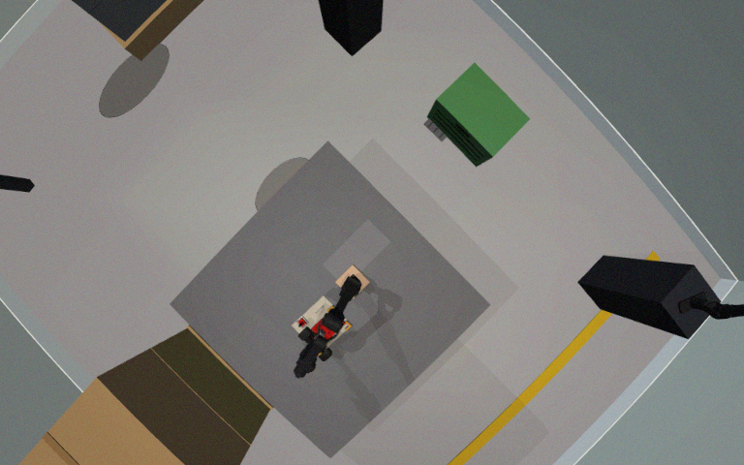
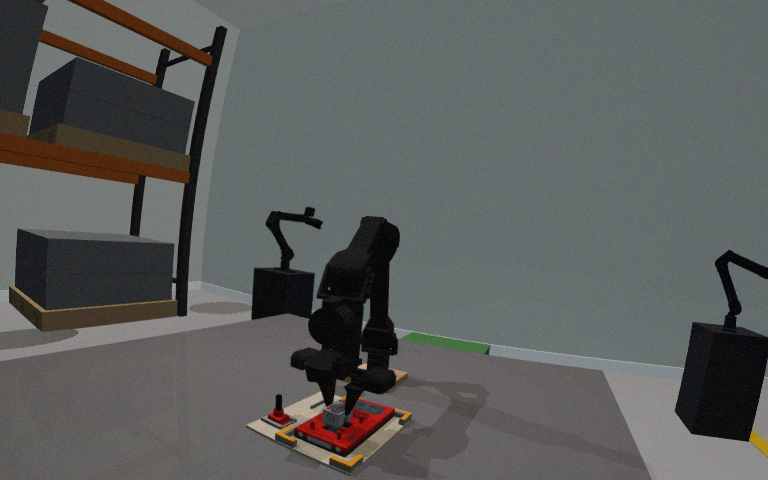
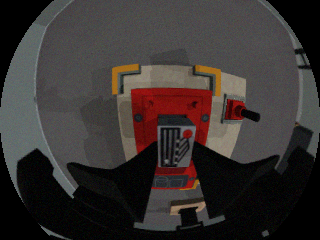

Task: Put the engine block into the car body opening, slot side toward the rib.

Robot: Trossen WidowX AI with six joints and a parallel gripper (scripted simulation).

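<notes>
My gripper tip is now 10 mm above the engine block. The rest, counted from my gripper tip: black post (30 mm ahead, 110 mm to the right, 20 mm below).
</notes>
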